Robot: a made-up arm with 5 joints.
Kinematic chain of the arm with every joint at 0, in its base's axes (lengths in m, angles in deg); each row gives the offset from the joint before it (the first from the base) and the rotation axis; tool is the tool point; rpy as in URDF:
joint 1: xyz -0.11 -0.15 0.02 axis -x
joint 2: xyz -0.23 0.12 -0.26 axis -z
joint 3: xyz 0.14 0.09 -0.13 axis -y
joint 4: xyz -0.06 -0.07 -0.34 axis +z
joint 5: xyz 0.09 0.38 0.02 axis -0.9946 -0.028 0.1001
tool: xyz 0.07 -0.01 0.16 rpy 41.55 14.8 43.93
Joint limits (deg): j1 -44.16..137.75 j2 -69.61..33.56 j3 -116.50..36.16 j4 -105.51..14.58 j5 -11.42..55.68
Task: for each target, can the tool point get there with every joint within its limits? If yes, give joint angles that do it. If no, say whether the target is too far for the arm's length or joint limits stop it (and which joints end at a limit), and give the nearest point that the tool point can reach.
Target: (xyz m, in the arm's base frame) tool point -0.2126 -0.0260 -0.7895
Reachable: yes | joints 36.92 -31.10 -5.95 -20.53 8.13
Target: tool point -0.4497 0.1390 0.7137
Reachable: no: joint limits stop it (at a limit: joint 1, joint 2, joint 3, joint 4) | nearest point -0.0764 -0.1246 0.5093 | short by 0.501 m
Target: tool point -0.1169 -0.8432 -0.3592
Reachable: yes | joints 84.16 -20.83 -42.00 -55.00 -3.54
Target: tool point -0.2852 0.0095 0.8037
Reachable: no: joint limits stop it (at a limit: joint 1, joint 2, joint 4) | nearest point -0.0452 -0.1952 0.6362 | short by 0.357 m
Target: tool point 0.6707 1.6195 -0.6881
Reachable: no: too far | nearest point 0.0466 0.6736 -0.3096 | short by 1.195 m
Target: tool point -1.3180 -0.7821 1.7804
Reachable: no: too far | nearest point -0.4980 -0.6317 0.6823 | short by 1.379 m
